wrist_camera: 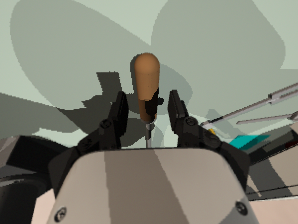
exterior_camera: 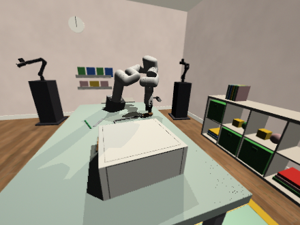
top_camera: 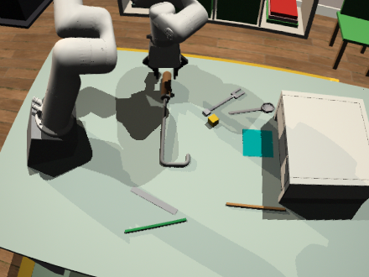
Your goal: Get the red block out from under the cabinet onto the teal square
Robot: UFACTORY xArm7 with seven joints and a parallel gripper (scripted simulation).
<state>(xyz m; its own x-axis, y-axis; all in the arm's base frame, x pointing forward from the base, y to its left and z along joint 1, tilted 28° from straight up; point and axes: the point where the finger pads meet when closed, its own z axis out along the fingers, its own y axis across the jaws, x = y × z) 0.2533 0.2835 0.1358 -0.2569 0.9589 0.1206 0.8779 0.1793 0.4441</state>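
My gripper is now 19 cm short of the yellow cube, 10 cm to the left of it and 5 cm above it. Round my hand: teal square (35 cm ahead, 14 cm to the right, 6 cm below); grey strip (10 cm ahead, 41 cm to the right, 6 cm below); grey fork-ended tool (21 cm ahead, 1 cm to the right, 6 cm below).
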